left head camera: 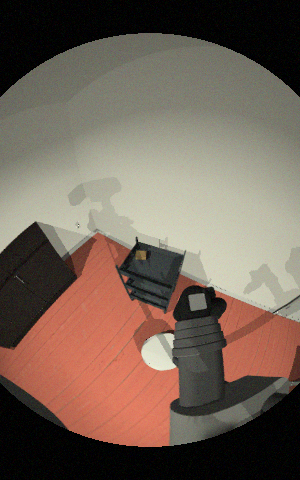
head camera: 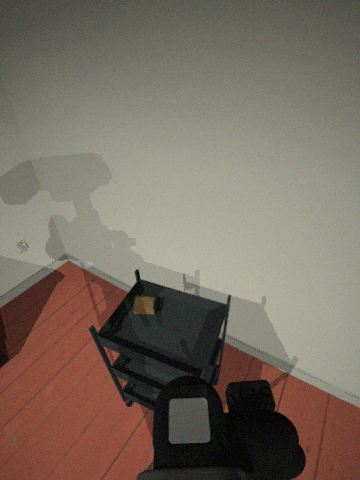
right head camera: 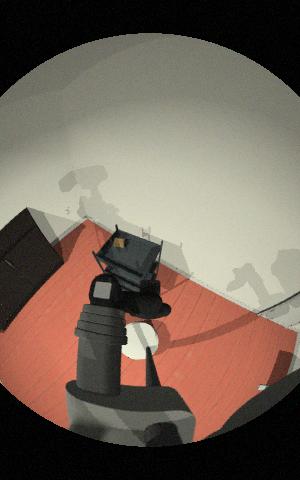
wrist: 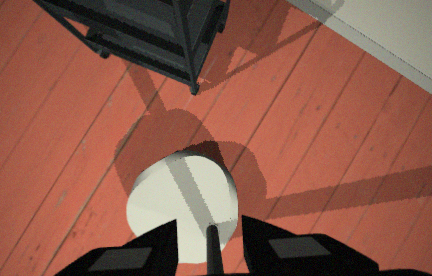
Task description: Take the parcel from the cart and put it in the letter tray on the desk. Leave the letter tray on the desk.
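Seen in the pictures: gripper, fingertip midpoint: (wrist: 210, 237); robot's base, link origin: (left head camera: 161, 350) (right head camera: 138, 339) (wrist: 187, 199).
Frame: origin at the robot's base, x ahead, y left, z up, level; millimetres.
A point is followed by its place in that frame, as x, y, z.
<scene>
The parcel (head camera: 144, 305) @(782, 173, 685) (left head camera: 141, 255) @(777, 167, 679) (right head camera: 119, 242) @(781, 164, 683) is a small orange-brown box. It lies on the top shelf of the dark cart (head camera: 175, 325) @(710, 41, 634) (left head camera: 160, 264) @(710, 10, 634) (right head camera: 137, 256) @(678, 4, 634) (wrist: 187, 50) @(444, -52, 543), near the far left corner. My gripper (wrist: 210, 237) @(170, -87, 972) points down, with its fingers apart and no object gripped. It is in front of the cart, on the near side, away from the parcel. In the head view its fingertips are hidden behind the wrist. A thin dark rod shows between the fingers in the wrist view. The desk and the letter tray do not show.
A dark cabinet (left head camera: 30, 285) @(430, 1473, 525) (right head camera: 25, 270) @(469, 1448, 434) stands at the left. The cart stands close to the pale wall, near the room corner. A white round disc (left head camera: 157, 352) @(-7, 50, 187) (right head camera: 141, 341) @(-8, -42, 187) (wrist: 160, 205) @(20, 81, 187) is low down below the wrist. My arm stretches towards the cart.
</scene>
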